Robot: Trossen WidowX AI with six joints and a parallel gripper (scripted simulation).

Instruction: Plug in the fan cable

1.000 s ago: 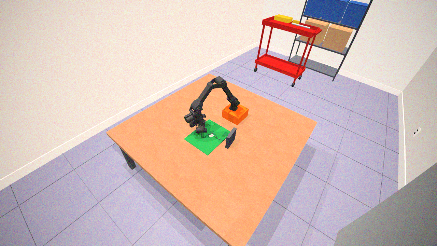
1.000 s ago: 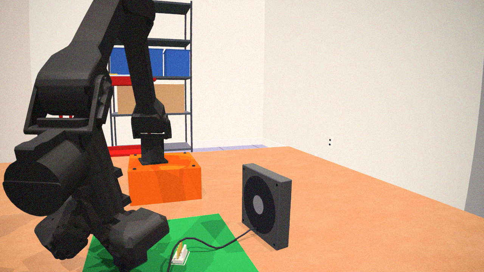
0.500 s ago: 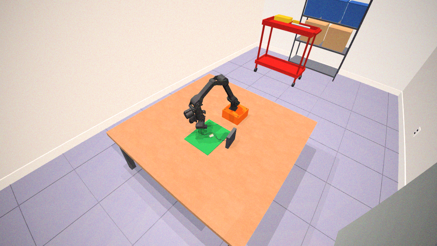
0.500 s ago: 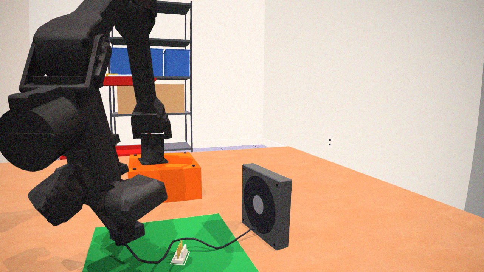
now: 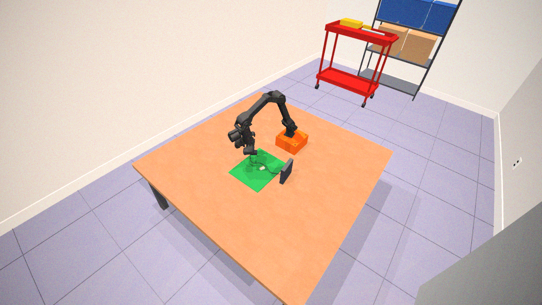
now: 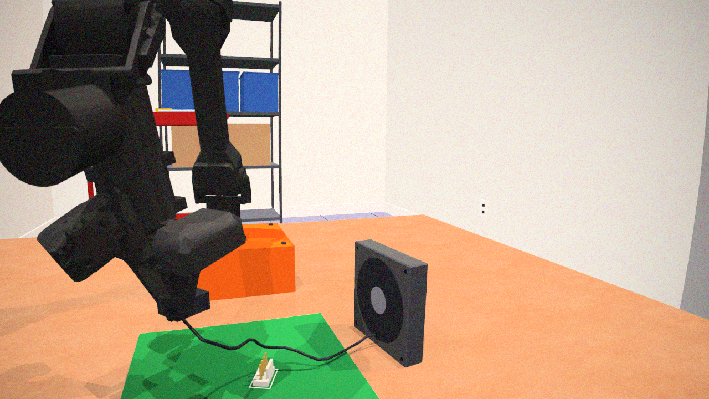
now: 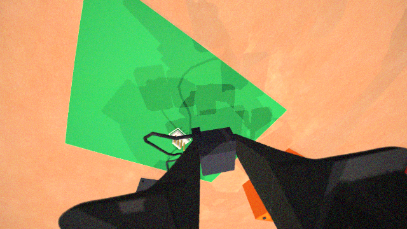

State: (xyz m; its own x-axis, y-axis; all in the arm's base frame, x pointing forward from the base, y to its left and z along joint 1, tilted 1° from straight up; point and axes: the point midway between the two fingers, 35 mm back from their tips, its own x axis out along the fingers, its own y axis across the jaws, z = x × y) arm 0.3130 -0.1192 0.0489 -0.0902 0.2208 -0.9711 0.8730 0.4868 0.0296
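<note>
My gripper tip is now 10 mm to the right of the black fan plug. Also, from my gripper tip: black fan (230 mm to the left, 30 mm below); then white four-pin header (90 mm below, 80 mm to the left, 10 mm ahead); then green board (110 mm below, 60 mm to the left, 20 mm ahead).
</note>
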